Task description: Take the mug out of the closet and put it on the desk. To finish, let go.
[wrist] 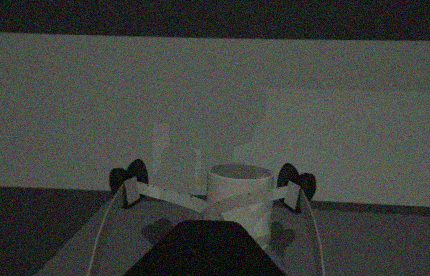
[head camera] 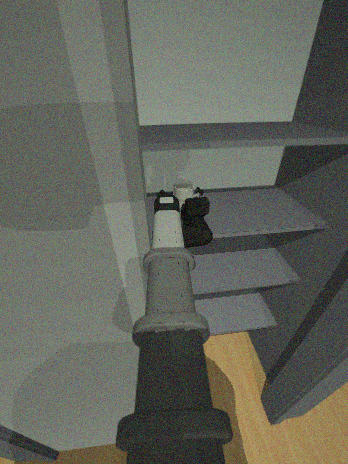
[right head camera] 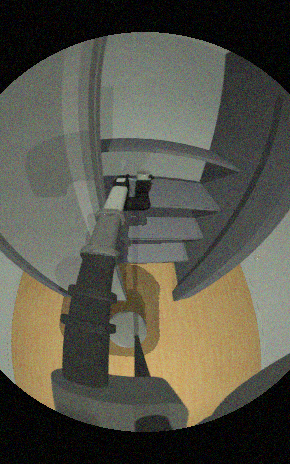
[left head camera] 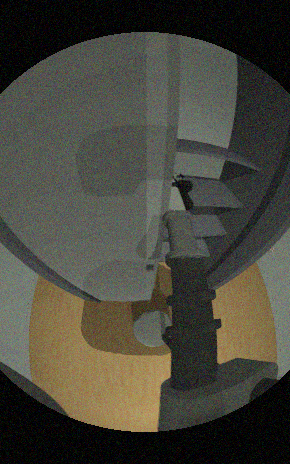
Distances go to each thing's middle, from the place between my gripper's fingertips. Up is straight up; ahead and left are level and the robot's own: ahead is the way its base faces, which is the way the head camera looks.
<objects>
I see the mug (wrist: 223, 181) 8 cm ahead of my hand, 2 cm to the right of it and 5 cm below it.
</objects>
